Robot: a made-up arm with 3 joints. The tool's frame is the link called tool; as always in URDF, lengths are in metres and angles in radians. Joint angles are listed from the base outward.
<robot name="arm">
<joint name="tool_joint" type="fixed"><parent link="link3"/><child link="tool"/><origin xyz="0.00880 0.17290 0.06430"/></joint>
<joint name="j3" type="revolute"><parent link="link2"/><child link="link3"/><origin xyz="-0.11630 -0.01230 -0.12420" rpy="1.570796 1.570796 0.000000"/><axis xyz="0 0 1"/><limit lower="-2.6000" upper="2.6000"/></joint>
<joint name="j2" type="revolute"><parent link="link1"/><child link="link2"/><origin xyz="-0.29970 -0.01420 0.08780" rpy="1.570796 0.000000 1.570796"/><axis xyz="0 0 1"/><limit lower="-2.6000" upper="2.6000"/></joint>
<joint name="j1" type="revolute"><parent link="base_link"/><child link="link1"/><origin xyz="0.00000 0.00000 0.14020" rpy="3.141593 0.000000 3.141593"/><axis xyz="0 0 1"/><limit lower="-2.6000" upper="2.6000"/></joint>
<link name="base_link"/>
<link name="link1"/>
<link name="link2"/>
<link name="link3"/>
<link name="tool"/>
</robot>
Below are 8 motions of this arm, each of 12 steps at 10 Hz.
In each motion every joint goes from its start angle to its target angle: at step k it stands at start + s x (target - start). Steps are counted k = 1, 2, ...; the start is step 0. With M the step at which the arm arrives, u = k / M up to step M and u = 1 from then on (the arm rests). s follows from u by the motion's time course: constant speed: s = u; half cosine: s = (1 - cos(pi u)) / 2; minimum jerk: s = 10 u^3 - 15 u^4 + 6 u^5.
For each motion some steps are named. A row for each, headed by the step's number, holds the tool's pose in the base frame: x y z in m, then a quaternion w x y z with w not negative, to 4 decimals.
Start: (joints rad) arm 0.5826 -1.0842 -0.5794
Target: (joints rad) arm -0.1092 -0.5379 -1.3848
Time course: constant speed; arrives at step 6
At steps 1, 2, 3, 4, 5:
1: 0.4523 -0.3107 0.1015 0.7304 0.4728 0.0585 -0.4895
2: 0.4976 -0.2676 0.0932 0.7428 0.4226 0.1070 -0.5081
3: 0.5358 -0.2205 0.0851 0.7535 0.3674 0.1437 -0.5260
4: 0.5666 -0.1709 0.0781 0.7623 0.3096 0.1681 -0.5429
5: 0.5901 -0.1197 0.0730 0.7693 0.2513 0.1803 -0.5590

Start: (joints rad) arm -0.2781 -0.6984 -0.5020
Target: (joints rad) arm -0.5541 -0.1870 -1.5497
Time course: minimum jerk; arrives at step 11
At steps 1, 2, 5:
1: 0.5068 0.1041 0.1307 0.9341 0.3144 0.1309 -0.1074
2: 0.5116 0.1098 0.1288 0.9356 0.3026 0.1350 -0.1216
5: 0.5514 0.1542 0.1103 0.9349 0.1894 0.1485 -0.2609

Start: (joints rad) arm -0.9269 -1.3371 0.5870
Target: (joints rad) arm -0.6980 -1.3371 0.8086
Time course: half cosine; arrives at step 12
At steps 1, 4, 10, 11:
1: 0.2669 0.2180 0.1015 0.5705 0.6113 0.1025 0.5388
4: 0.2741 0.1970 0.0968 0.5709 0.6159 0.0703 0.5384
10: 0.2883 0.1356 0.0810 0.5723 0.6193 -0.0249 0.5369
11: 0.2890 0.1312 0.0798 0.5724 0.6190 -0.0319 0.5368

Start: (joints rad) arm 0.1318 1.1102 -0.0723
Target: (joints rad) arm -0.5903 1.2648 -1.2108
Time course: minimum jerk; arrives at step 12
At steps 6, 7, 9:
6: 0.5061 0.1830 0.0653 0.8113 -0.5073 -0.2360 -0.1697
7: 0.5054 0.2382 0.0834 0.7990 -0.4768 -0.3111 -0.1939
9: 0.4840 0.3253 0.1190 0.7777 -0.4055 -0.4211 -0.2310

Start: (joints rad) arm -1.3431 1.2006 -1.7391
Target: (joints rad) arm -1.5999 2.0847 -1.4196
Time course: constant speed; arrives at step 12
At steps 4, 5, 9, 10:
4: 0.0330 0.5973 0.1936 0.7295 -0.0273 -0.6794 -0.0746
5: 0.0101 0.5995 0.1837 0.7056 -0.0302 -0.7058 -0.0551
9: -0.0707 0.5998 0.1382 0.5963 -0.0427 -0.8016 0.0108
10: -0.0879 0.5981 0.1259 0.5659 -0.0460 -0.8229 0.0239

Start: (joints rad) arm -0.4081 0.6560 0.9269
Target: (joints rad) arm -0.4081 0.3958 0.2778
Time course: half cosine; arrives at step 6
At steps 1, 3, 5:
1: 0.2590 0.1464 0.1138 0.7583 -0.3051 0.0739 0.5714
3: 0.2855 0.1792 0.1030 0.8450 -0.2587 0.0252 0.4674
5: 0.3217 0.2076 0.1023 0.9144 -0.2050 -0.0089 0.3491

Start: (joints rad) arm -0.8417 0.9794 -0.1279
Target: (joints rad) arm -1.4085 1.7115 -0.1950
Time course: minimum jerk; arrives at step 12
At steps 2, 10, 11, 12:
2: 0.2360 0.3971 0.0479 0.8183 -0.4237 -0.2293 0.3134
10: 0.0294 0.4681 -0.0077 0.5500 -0.5251 -0.5305 0.3746
11: 0.0227 0.4686 -0.0092 0.5403 -0.5251 -0.5408 0.3740
12: 0.0216 0.4687 -0.0095 0.5386 -0.5251 -0.5426 0.3739

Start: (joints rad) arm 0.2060 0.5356 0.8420
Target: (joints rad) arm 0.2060 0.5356 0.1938
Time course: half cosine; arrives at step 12
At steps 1, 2, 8, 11, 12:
1: 0.3020 -0.0317 0.1148 0.9177 -0.2298 0.1311 0.2965
2: 0.3067 -0.0293 0.1128 0.9223 -0.2319 0.1274 0.2816
8: 0.3777 -0.0106 0.0934 0.9616 -0.2542 0.0734 0.0722
11: 0.4037 -0.0108 0.0903 0.9644 -0.2590 0.0540 -0.0006
12: 0.4056 -0.0109 0.0902 0.9643 -0.2593 0.0525 -0.0059

